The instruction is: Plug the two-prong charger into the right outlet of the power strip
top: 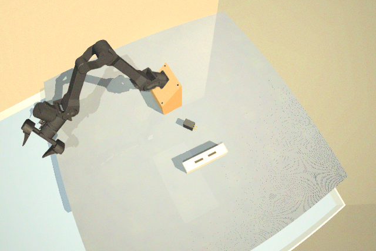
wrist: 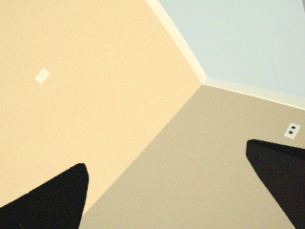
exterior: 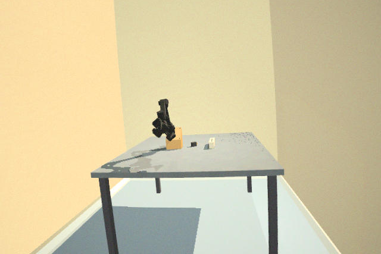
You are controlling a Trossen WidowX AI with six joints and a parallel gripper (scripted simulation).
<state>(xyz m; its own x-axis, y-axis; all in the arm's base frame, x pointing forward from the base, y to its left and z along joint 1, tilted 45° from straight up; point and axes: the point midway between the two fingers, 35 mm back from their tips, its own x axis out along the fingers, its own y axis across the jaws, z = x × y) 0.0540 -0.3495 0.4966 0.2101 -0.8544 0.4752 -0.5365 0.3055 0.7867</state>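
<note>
Now: gripper tip 160 mm short of the dark charger, 650 mm to the right of it and 230 mm above it.
</note>
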